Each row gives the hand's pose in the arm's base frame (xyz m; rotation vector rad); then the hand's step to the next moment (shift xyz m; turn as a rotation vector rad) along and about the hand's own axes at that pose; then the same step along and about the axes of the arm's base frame.
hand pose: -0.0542 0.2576 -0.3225 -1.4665 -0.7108 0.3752
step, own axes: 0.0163 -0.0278 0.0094 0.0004 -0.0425 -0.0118
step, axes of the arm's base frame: 0.0009 0.0148 0.0301 -0.0001 -0.0130 0.0422
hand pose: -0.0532 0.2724 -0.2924 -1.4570 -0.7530 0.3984
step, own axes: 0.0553 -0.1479 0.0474 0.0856 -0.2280 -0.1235
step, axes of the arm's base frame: -0.0212 0.0562 0.1535 0.0995 -0.0585 0.2475
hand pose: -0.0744 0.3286 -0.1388 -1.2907 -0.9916 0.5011
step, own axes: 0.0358 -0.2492 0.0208 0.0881 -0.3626 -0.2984
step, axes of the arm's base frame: -0.0505 -0.0229 0.2465 0.2179 -0.1880 0.3814
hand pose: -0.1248 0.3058 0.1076 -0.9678 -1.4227 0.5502
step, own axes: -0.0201 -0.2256 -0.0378 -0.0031 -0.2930 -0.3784
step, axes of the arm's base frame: -0.0165 -0.1448 0.1774 0.2998 -0.2434 0.2826
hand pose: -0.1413 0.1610 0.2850 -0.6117 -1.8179 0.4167
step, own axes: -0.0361 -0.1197 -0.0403 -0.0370 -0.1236 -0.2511
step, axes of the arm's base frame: 0.0229 -0.1183 0.0523 0.2220 -0.1254 0.1212
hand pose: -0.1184 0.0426 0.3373 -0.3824 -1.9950 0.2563
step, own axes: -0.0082 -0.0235 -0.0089 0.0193 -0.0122 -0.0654
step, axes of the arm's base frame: 0.0077 -0.0247 0.0051 0.0491 -0.0032 0.0488
